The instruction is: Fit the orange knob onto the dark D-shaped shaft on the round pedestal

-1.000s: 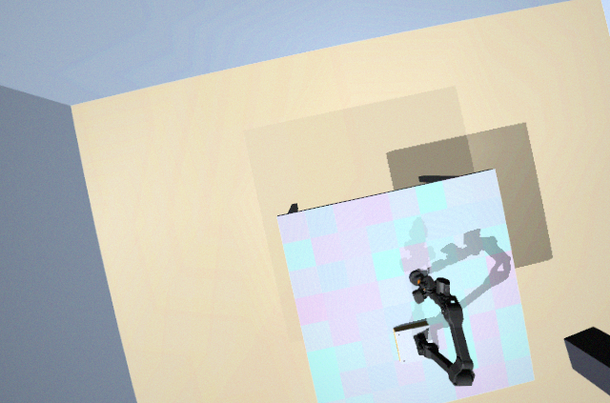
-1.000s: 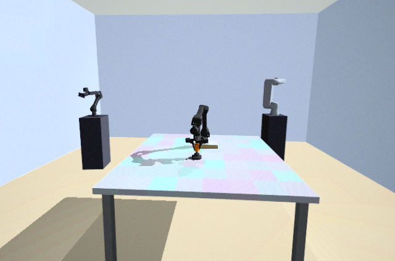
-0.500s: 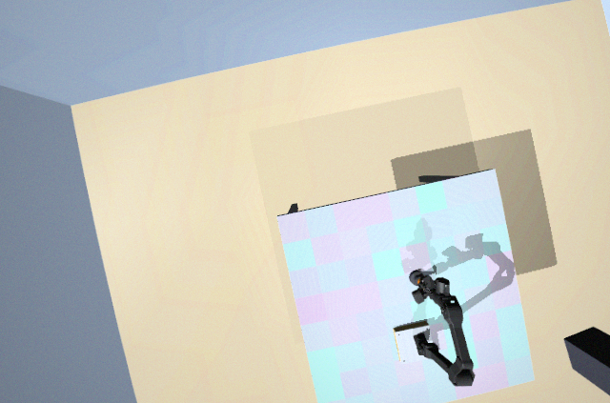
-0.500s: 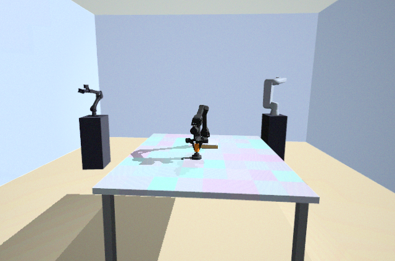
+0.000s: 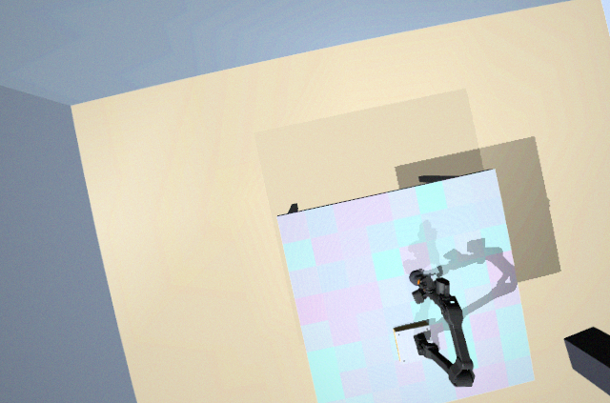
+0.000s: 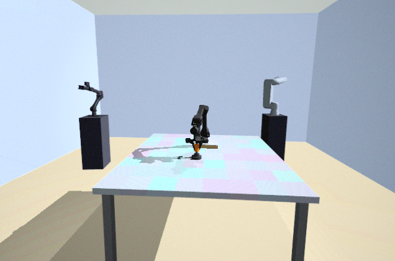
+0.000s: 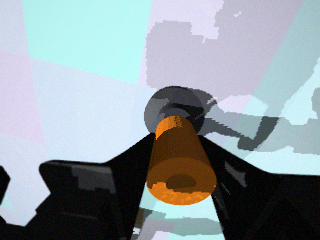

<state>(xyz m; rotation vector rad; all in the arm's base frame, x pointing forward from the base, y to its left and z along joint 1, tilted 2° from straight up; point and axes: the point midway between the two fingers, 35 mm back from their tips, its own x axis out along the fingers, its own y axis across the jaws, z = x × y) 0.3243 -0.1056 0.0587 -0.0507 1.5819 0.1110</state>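
Right now my gripper tip is 20 mm below the orange knob. Also, from my gripper tip: round pedestal 40 mm below.
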